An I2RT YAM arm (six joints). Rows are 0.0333 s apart.
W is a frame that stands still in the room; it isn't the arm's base.
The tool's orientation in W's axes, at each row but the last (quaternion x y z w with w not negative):
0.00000 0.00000 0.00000 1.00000
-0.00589 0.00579 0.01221 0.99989
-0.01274 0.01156 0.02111 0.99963
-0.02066 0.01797 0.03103 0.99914
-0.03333 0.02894 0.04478 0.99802
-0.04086 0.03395 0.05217 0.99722
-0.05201 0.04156 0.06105 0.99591
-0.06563 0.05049 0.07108 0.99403
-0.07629 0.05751 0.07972 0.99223
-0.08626 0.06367 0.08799 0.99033
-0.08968 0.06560 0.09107 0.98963
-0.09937 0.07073 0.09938 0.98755
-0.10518 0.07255 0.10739 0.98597
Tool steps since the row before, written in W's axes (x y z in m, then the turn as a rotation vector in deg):
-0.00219 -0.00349 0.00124 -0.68 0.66 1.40
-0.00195 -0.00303 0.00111 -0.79 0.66 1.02
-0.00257 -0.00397 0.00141 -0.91 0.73 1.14
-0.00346 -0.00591 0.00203 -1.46 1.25 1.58
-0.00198 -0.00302 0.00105 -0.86 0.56 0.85
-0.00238 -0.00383 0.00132 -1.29 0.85 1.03
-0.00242 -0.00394 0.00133 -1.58 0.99 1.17
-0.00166 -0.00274 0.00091 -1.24 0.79 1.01
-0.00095 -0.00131 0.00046 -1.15 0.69 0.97
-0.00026 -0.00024 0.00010 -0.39 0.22 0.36
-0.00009 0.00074 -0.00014 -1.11 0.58 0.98
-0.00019 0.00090 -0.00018 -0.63 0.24 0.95
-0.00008 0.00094 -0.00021 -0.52 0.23 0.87
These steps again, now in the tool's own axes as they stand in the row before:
-0.00219 -0.00349 0.00124 -0.68 0.66 1.40
-0.00204 -0.00299 0.00105 -0.79 0.67 1.02
-0.00277 -0.00389 0.00125 -0.91 0.74 1.14
-0.00389 -0.00576 0.00166 -1.44 1.27 1.58
-0.00230 -0.00289 0.00073 -0.86 0.58 0.84
-0.00284 -0.00365 0.00084 -1.27 0.90 1.01
-0.00297 -0.00372 0.00071 -1.55 1.06 1.15
-0.00210 -0.00256 0.00037 -1.23 0.83 0.99
-0.00119 -0.00118 0.00014 -1.15 0.73 0.95
-0.00031 -0.00020 0.00003 -0.40 0.23 0.35
0.00006 0.00076 -0.00001 -1.13 0.61 0.94
0.00001 0.00094 -0.00001 -0.72 0.19 0.90
0.00014 0.00096 0.00000 -0.60 0.17 0.83

